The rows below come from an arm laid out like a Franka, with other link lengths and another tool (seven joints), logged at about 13 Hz.
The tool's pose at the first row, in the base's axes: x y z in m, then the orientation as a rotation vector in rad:
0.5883, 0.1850, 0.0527, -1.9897, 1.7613, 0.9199
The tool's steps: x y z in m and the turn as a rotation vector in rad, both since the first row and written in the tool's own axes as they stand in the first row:
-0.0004, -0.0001, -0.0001, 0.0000, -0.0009, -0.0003
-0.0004, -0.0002, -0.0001, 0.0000, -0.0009, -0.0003
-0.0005, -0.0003, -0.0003, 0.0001, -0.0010, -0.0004
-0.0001, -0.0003, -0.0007, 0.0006, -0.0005, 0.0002
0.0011, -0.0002, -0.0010, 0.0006, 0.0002, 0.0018
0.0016, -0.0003, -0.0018, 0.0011, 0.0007, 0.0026
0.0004, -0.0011, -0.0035, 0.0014, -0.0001, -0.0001
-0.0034, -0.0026, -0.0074, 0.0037, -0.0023, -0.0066
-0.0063, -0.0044, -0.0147, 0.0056, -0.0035, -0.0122
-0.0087, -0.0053, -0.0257, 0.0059, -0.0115, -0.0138
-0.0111, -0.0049, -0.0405, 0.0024, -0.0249, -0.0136
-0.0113, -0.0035, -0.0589, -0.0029, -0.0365, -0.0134
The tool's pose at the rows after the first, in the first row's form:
0.5884, 0.1853, 0.0530, -1.9892, 1.7605, 0.9206
0.5885, 0.1853, 0.0530, -1.9892, 1.7605, 0.9206
0.5887, 0.1852, 0.0532, -1.9891, 1.7603, 0.9205
0.5888, 0.1847, 0.0532, -1.9888, 1.7613, 0.9197
0.5888, 0.1836, 0.0527, -1.9882, 1.7636, 0.9197
0.5891, 0.1827, 0.0529, -1.9877, 1.7648, 0.9190
0.5902, 0.1827, 0.0548, -1.9888, 1.7613, 0.9185
0.5926, 0.1834, 0.0599, -1.9902, 1.7529, 0.9158
0.5960, 0.1813, 0.0669, -1.9920, 1.7461, 0.9131
0.5996, 0.1764, 0.0764, -1.9865, 1.7400, 0.9189
0.6028, 0.1689, 0.0890, -1.9778, 1.7326, 0.9338
0.6060, 0.1572, 0.1029, -1.9715, 1.7260, 0.9490

